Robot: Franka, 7 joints.
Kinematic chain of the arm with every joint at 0, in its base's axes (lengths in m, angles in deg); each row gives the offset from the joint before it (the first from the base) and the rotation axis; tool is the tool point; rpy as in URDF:
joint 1: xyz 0 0 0.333 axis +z
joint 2: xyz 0 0 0 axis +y
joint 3: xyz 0 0 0.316 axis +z
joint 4: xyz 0.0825 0 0 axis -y
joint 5: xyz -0.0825 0 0.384 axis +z
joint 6: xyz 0 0 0 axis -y
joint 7: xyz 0.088 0 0 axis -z
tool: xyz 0 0 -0.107 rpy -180 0 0
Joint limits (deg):
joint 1: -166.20..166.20
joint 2: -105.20..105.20
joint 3: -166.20..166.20
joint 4: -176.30..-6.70
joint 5: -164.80..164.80
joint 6: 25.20..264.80
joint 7: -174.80..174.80
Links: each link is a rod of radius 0.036 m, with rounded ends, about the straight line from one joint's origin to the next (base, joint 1, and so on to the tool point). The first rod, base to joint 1, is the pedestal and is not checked.
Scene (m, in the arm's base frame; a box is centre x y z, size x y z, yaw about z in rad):
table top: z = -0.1
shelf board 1: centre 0.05 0.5 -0 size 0.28 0.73 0.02 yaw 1.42
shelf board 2: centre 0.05 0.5 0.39 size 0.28 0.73 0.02 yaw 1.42
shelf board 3: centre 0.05 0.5 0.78 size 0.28 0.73 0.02 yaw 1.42
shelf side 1: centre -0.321 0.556 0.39 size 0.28 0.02 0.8 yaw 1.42
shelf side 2: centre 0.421 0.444 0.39 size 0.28 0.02 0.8 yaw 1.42
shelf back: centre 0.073 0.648 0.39 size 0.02 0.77 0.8 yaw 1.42
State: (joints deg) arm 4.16 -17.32 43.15 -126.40 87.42 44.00 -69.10
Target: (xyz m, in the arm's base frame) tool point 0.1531 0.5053 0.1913
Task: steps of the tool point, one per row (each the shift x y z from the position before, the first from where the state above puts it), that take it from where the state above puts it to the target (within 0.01 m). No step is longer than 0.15 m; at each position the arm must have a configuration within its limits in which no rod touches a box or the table.
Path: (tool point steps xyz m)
1: -0.0035 -0.0814 -0.0027
2: -0.0217 -0.0840 0.0027
3: 0.0167 -0.0416 0.0184
4: 0.0258 -0.0404 0.0033
5: 0.0332 -0.0320 -0.0161
6: 0.0344 -0.0172 -0.0371
7: 0.0263 0.0015 -0.0561
8: 0.0074 0.0182 -0.0695
9: -0.0199 0.0273 -0.0747
10: -0.0496 0.0246 -0.0700
11: -0.0742 0.0095 -0.0558
12: 0.0401 0.0886 -0.0265
13: 0.0168 0.1172 0.0073
14: -0.0083 0.1142 0.0192

